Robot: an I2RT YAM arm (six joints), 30 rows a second.
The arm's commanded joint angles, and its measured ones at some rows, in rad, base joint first. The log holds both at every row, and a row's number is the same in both.
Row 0, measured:
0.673 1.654 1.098 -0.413 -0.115 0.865
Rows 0 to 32, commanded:
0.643 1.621 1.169 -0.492 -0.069 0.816
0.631 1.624 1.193 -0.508 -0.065 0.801
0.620 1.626 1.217 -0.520 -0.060 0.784
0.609 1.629 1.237 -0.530 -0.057 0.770
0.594 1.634 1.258 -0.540 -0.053 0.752
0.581 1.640 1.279 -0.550 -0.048 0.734
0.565 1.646 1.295 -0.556 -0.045 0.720
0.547 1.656 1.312 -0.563 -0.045 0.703
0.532 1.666 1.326 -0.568 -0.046 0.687
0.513 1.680 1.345 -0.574 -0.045 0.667
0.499 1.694 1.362 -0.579 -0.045 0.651
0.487 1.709 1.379 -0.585 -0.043 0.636
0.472 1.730 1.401 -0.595 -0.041 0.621
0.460 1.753 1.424 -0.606 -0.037 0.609
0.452 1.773 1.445 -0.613 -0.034 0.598
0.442 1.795 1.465 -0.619 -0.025 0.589
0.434 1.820 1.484 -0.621 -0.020 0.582
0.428 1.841 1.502 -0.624 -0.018 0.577
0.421 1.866 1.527 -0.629 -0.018 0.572
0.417 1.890 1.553 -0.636 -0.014 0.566
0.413 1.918 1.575 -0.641 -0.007 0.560
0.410 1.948 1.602 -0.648 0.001 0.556
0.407 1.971 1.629 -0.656 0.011 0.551
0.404 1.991 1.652 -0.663 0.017 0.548
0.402 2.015 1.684 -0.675 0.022 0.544
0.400 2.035 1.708 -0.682 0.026 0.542
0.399 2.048 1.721 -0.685 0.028 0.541
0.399 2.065 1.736 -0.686 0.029 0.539
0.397 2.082 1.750 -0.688 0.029 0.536
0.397 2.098 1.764 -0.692 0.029 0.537
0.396 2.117 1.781 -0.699 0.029 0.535
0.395 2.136 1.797 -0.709 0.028 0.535
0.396 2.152 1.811 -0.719 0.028 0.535
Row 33, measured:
0.400 2.106 1.770 -0.669 0.012 0.554
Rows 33 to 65, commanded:
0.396 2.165 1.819 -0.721 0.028 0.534
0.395 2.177 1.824 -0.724 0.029 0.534
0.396 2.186 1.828 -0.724 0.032 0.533
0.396 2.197 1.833 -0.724 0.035 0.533
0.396 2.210 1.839 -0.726 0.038 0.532
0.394 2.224 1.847 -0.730 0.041 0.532
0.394 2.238 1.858 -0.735 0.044 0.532
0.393 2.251 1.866 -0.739 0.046 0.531
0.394 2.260 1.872 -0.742 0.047 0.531
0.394 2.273 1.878 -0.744 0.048 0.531
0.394 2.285 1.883 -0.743 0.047 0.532
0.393 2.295 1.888 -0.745 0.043 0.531
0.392 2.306 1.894 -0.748 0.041 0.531
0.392 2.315 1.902 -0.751 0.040 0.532
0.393 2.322 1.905 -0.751 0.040 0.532
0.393 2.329 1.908 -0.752 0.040 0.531
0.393 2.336 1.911 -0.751 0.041 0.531
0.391 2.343 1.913 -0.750 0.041 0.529
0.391 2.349 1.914 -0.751 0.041 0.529
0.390 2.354 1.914 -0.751 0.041 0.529
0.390 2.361 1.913 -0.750 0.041 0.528
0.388 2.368 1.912 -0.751 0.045 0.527
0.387 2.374 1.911 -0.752 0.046 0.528
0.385 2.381 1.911 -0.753 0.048 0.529
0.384 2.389 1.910 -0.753 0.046 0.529
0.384 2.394 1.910 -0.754 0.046 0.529
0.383 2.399 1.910 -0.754 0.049 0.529
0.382 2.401 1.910 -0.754 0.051 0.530
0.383 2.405 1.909 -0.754 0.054 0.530
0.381 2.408 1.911 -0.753 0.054 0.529
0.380 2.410 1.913 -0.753 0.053 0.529
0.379 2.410 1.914 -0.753 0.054 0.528
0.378 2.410 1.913 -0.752 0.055 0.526
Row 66, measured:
0.385 2.342 1.917 -0.708 0.041 0.537
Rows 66 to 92, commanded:
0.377 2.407 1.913 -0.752 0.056 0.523
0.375 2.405 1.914 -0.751 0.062 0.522
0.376 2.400 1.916 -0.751 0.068 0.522
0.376 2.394 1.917 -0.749 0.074 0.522
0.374 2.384 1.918 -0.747 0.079 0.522
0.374 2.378 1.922 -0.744 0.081 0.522
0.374 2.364 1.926 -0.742 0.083 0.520
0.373 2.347 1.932 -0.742 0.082 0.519
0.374 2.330 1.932 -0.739 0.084 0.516
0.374 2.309 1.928 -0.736 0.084 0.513
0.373 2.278 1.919 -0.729 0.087 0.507
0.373 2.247 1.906 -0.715 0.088 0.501
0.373 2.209 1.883 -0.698 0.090 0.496
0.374 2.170 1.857 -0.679 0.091 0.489
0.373 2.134 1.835 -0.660 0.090 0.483
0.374 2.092 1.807 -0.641 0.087 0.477
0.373 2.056 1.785 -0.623 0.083 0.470
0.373 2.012 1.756 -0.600 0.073 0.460
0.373 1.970 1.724 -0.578 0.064 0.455
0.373 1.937 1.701 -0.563 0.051 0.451
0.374 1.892 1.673 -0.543 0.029 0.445
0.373 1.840 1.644 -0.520 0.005 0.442
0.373 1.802 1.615 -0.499 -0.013 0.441
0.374 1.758 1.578 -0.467 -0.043 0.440
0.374 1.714 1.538 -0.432 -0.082 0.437
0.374 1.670 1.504 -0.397 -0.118 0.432
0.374 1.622 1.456 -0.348 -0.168 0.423
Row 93, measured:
0.377 1.693 1.540 -0.464 -0.044 0.459
